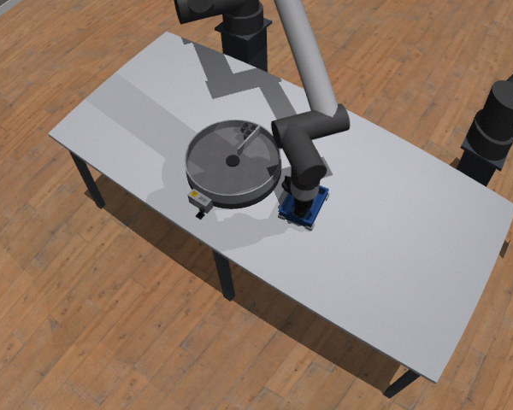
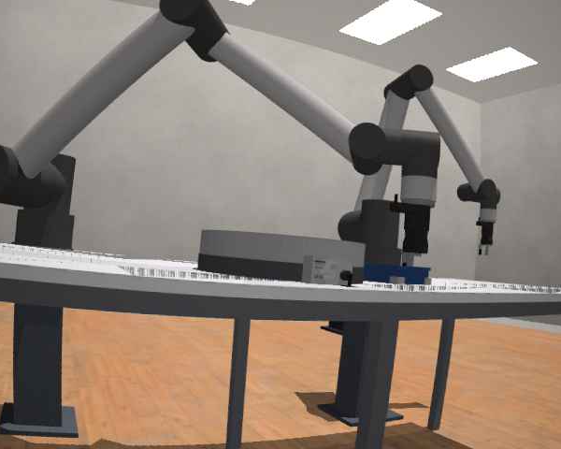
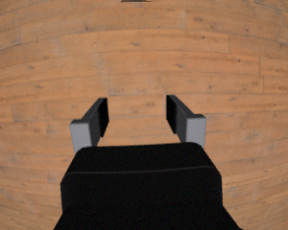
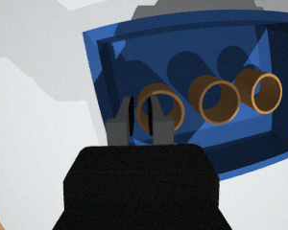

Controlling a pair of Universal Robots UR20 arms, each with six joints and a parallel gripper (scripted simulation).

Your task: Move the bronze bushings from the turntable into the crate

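Note:
Now: right hand 6 cm past the blue crate, 2 cm above it and 1 cm to the left of it.

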